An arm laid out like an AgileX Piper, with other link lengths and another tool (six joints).
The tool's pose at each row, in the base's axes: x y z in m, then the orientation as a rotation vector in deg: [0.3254 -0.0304 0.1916 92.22 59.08 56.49]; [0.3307 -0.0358 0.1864 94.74 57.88 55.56]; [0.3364 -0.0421 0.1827 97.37 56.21 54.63]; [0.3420 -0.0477 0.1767 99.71 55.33 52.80]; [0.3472 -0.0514 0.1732 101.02 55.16 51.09]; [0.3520 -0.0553 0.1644 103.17 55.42 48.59]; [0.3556 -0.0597 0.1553 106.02 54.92 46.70]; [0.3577 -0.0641 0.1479 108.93 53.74 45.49]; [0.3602 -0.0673 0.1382 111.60 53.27 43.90]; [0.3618 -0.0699 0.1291 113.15 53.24 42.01]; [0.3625 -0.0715 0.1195 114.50 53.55 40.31]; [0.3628 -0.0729 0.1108 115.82 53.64 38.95]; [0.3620 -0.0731 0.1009 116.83 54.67 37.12]
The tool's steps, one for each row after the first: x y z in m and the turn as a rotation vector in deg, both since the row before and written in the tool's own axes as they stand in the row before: [-0.0041 -0.0031 0.0076 1.32 -1.52 1.41]; [-0.0044 -0.0011 0.0081 1.18 -1.75 1.68]; [-0.0040 -0.0032 0.0085 1.52 -1.90 0.75]; [-0.0018 -0.0012 0.0070 1.11 -1.36 -0.05]; [-0.0028 -0.0060 0.0085 2.09 -1.74 -0.17]; [-0.0035 -0.0061 0.0081 2.22 -1.68 0.85]; [-0.0039 -0.0047 0.0065 1.89 -1.48 1.53]; [-0.0030 -0.0067 0.0076 2.10 -1.38 0.90]; [-0.0028 -0.0064 0.0066 1.45 -1.36 0.01]; [-0.0024 -0.0073 0.0060 1.44 -1.06 -0.18]; [-0.0022 -0.0066 0.0054 1.29 -0.90 0.06]; [-0.0020 -0.0084 0.0049 1.53 -0.83 -0.77]
